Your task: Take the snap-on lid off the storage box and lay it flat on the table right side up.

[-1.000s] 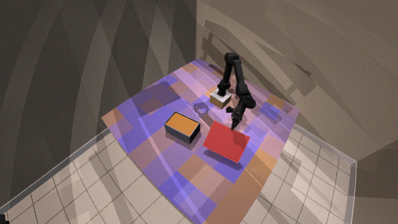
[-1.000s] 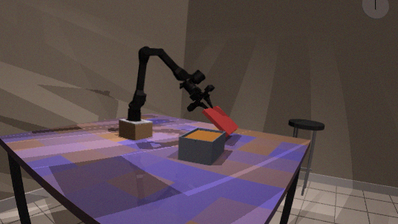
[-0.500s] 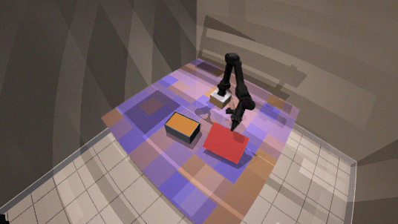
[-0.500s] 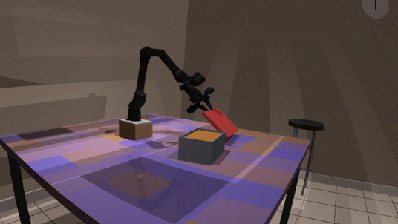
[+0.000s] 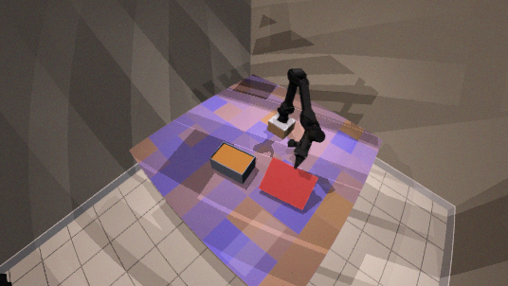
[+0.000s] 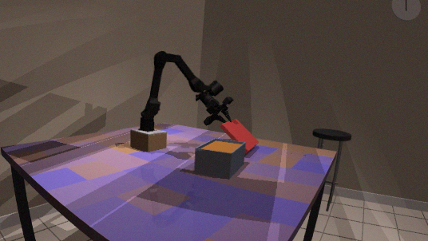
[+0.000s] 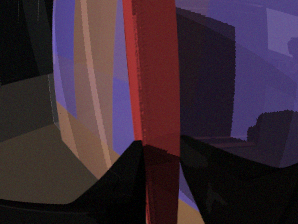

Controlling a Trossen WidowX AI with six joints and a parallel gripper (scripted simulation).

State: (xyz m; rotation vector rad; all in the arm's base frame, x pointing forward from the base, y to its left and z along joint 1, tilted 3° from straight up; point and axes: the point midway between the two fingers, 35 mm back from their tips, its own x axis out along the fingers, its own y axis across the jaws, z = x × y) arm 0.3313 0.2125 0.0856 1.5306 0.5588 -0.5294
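The red lid lies 7 cm ahead of my gripper tip and 5 cm below it. The rest, counted from my gripper tip: dark grey storage box 32 cm to the right, 9 cm below, 7 cm ahead.
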